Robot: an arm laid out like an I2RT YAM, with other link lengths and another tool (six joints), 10 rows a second.
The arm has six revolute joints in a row. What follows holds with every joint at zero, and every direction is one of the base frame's. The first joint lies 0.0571 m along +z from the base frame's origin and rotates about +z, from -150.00 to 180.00 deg. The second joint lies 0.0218 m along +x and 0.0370 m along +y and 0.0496 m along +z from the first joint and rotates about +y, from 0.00 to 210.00 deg. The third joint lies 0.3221 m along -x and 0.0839 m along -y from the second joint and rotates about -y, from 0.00 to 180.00 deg. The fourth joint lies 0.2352 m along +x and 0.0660 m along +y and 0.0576 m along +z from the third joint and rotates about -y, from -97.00 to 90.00 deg. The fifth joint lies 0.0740 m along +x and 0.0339 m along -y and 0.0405 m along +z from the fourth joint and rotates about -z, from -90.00 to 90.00 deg. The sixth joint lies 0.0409 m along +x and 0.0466 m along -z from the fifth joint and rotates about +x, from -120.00 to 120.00 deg. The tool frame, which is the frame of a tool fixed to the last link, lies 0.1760 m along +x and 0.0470 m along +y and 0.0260 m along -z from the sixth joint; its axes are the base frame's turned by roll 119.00, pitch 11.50 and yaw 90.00 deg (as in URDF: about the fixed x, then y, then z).
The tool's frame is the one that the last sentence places.
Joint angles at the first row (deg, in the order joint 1, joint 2, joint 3, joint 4, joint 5, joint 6):
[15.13 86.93 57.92 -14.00 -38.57 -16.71]
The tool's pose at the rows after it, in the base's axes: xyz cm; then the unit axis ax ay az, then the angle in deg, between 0 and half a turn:
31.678 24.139 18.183 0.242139 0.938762 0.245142 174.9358
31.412 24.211 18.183 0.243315 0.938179 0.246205 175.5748
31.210 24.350 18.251 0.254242 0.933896 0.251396 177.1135
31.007 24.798 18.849 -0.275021 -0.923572 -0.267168 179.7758
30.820 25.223 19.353 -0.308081 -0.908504 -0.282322 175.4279
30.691 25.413 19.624 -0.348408 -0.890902 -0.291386 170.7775
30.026 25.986 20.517 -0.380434 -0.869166 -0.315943 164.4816
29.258 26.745 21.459 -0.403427 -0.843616 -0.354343 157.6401
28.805 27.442 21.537 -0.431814 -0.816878 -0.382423 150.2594
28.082 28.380 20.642 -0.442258 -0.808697 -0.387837 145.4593
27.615 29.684 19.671 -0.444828 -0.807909 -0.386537 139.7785
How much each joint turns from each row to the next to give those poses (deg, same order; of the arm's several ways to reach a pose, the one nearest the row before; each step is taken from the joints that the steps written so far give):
[-0.01 0.17 0.08 -0.06 -0.21 0.19]
[0.07 -0.17 -0.24 -0.14 -0.26 0.46]
[-0.02 -0.18 -0.67 0.60 -0.39 2.16]
[-0.05 -0.27 -0.83 1.51 -1.18 4.84]
[0.00 -0.35 -1.33 1.87 -0.79 6.76]
[-0.04 -0.50 -1.43 1.25 -0.04 7.13]
[0.04 -0.88 -2.51 3.29 -2.26 8.90]
[0.23 -0.66 -4.76 8.31 -3.36 10.85]
[0.69 0.77 -5.11 9.63 -2.11 11.47]
[1.66 1.84 -3.34 6.30 -0.84 5.92]
[1.79 3.95 -1.31 5.37 -2.07 5.00]

